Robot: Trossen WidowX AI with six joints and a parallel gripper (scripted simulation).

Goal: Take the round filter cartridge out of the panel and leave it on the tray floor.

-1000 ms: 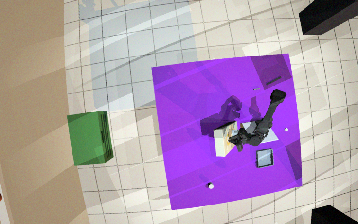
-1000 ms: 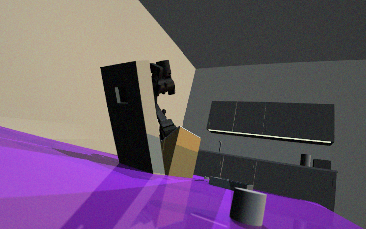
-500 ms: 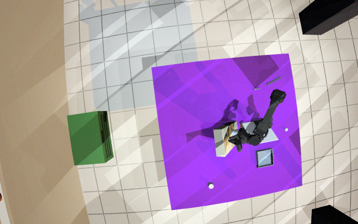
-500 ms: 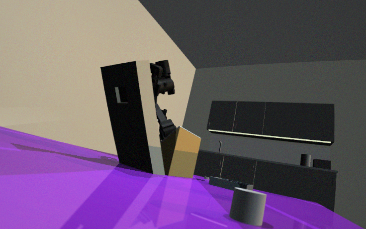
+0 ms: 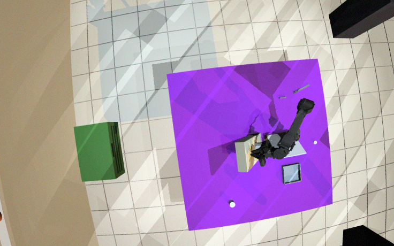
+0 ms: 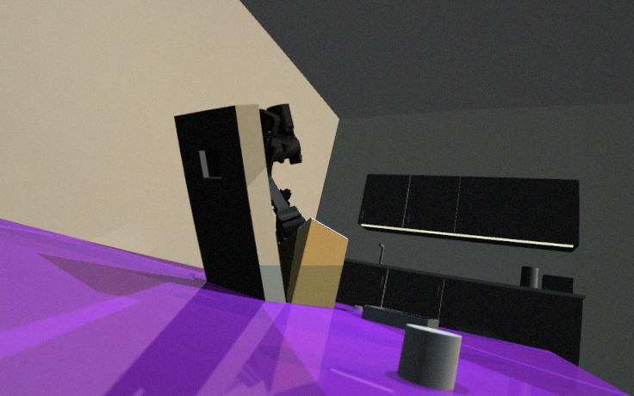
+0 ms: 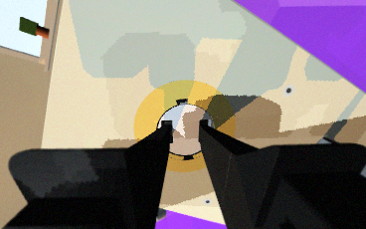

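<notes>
My gripper tip is now 10 mm short of the round white filter cartridge and 10 mm above it. Also, from my gripper tip: beige service panel 40 mm behind, 80 mm below; then blue-grey square tray 420 mm behind, 260 mm to the left, 240 mm below.
</notes>
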